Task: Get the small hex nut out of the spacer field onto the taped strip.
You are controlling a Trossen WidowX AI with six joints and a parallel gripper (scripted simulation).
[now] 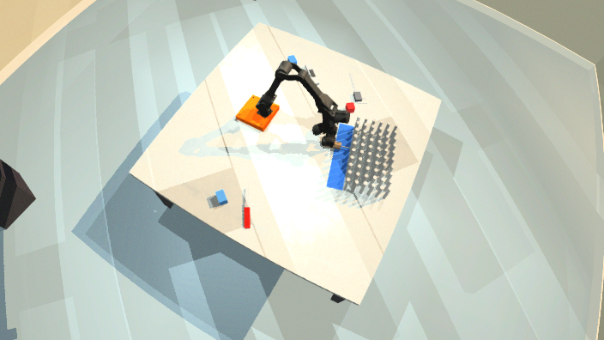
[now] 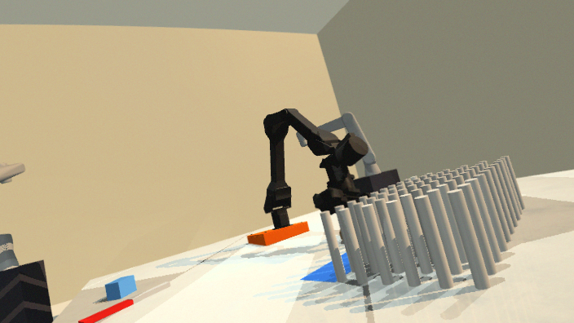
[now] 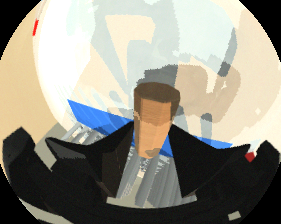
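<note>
My gripper tip is 70 mm short of the blue taped strip, 10 mm to the left of it and 20 mm above it. The rest, counted from my gripper tip: flat tool (360 mm behind, 330 mm to the left); hook tool (100 mm ahead, 40 mm to the left); red block (50 mm behind, 250 mm to the left).
</note>
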